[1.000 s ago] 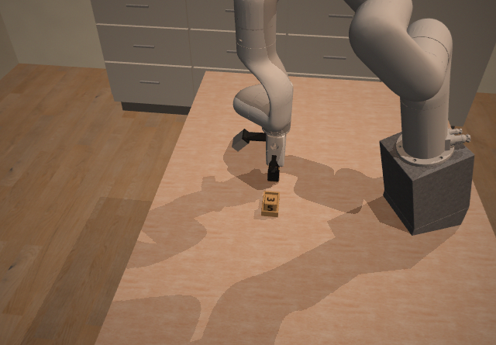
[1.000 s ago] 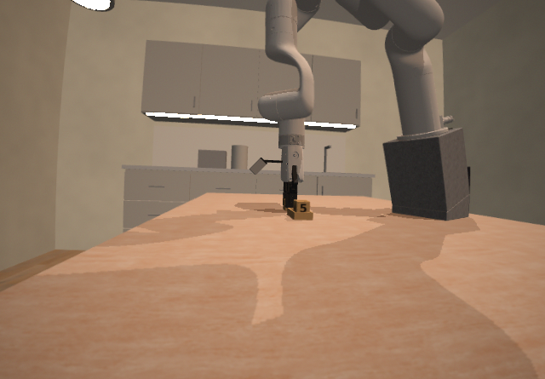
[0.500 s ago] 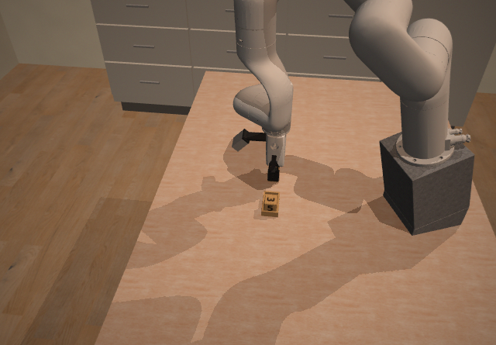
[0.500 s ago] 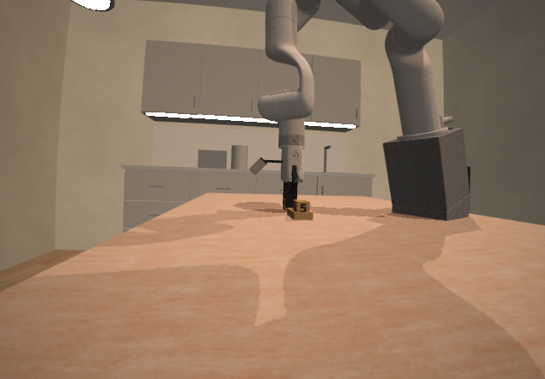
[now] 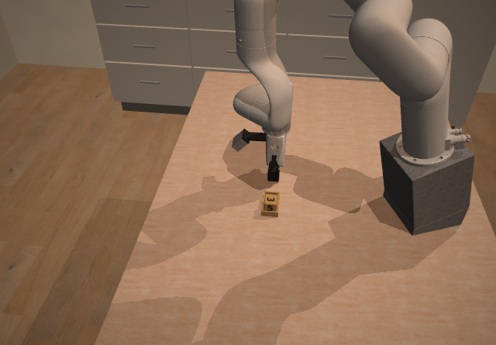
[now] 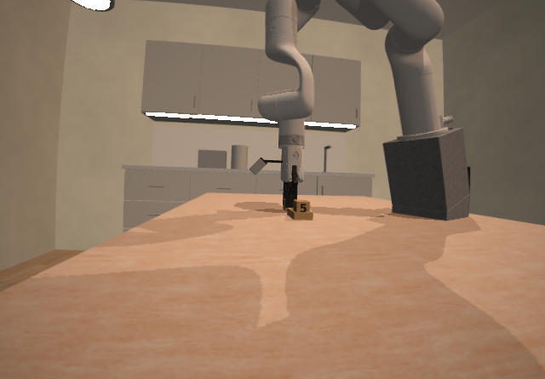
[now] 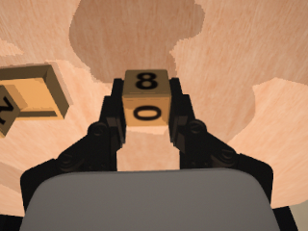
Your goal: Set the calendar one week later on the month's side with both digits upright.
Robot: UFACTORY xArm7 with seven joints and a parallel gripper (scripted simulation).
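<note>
Now: the wooden cube 1 cm below my hand.
</note>
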